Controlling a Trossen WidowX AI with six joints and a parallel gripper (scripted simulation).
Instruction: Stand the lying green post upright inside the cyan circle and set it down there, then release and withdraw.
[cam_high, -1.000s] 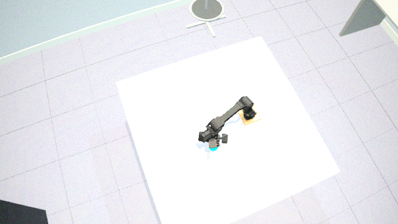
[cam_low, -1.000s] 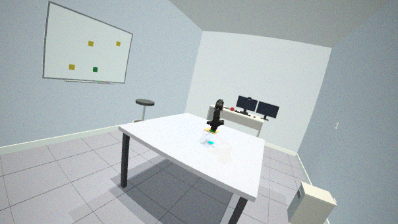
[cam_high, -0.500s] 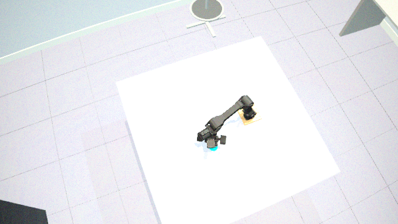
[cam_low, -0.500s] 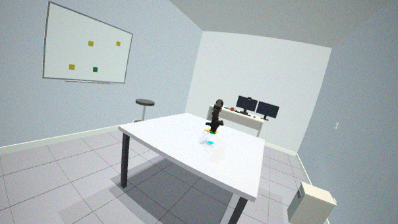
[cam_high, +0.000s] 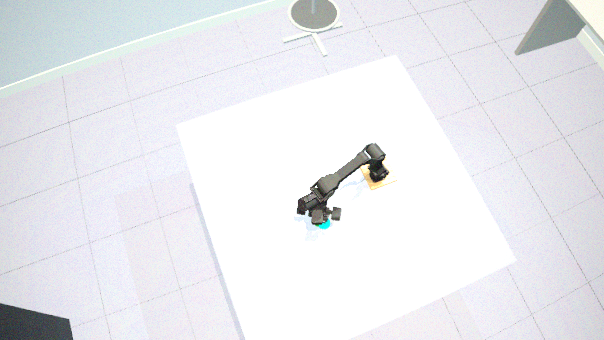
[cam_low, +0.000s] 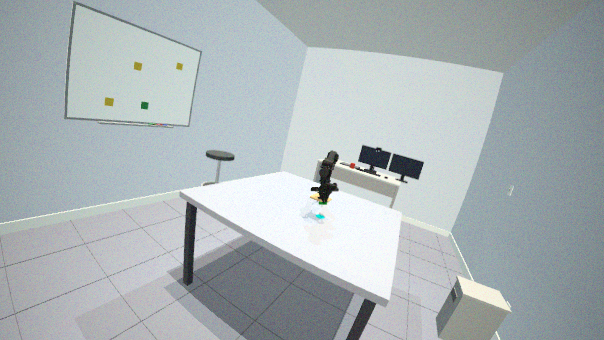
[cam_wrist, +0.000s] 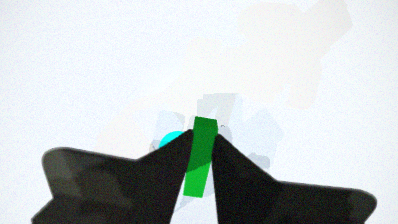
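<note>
Right now the cyan circle is 12 cm below my gripper tip, 5 cm behind it and 2 cm to the right of it. From my gripper tip the other things lie so: green post (2 cm to the right, 1 cm below, 1 cm behind).
</note>
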